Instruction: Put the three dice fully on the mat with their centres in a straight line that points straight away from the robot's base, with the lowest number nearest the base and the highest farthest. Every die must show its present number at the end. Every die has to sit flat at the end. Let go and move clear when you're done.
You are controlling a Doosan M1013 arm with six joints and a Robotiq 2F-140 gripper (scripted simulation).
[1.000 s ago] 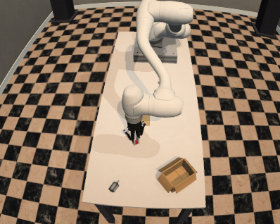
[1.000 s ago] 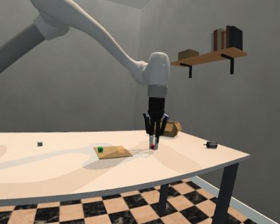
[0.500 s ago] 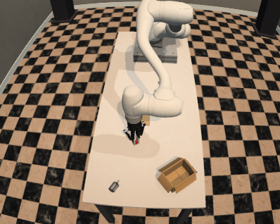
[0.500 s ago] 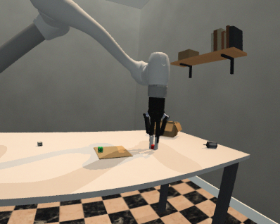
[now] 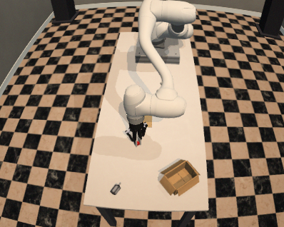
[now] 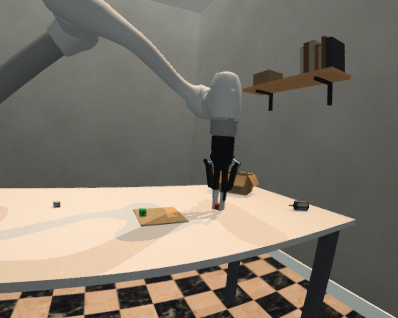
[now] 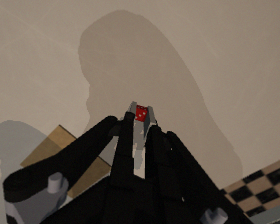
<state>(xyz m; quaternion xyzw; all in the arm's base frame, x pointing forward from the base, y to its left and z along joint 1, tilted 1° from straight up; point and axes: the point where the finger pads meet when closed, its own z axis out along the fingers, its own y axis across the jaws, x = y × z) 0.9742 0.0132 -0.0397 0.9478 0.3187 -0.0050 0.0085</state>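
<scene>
Now: the tan mat 200 mm behind my hand, 40 mm below it and 10 mm to the right of it. Also, from my hand: red die: 20 mm below; green die: 250 mm behind, 30 mm below, 10 mm to the right; dark object: 310 mm ahead, 70 mm to the right, 20 mm below.
</scene>
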